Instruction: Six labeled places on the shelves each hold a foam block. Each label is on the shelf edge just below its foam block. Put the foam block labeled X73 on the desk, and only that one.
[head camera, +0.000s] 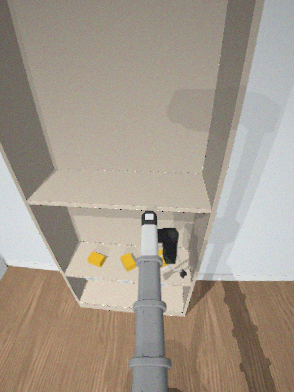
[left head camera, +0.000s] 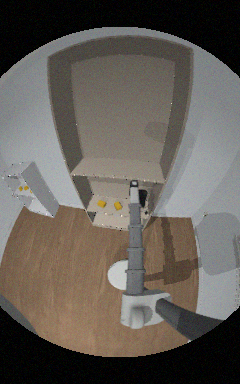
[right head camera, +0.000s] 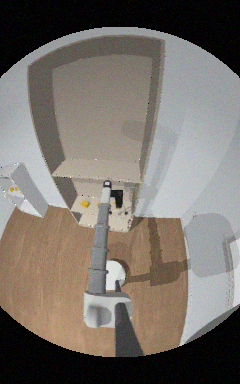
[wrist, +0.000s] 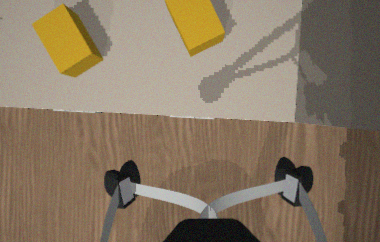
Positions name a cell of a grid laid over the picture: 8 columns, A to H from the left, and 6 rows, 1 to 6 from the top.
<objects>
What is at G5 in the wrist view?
My gripper.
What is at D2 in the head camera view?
A tall beige bookcase.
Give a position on a tall beige bookcase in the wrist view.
G2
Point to a tall beige bookcase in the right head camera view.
D2
</objects>
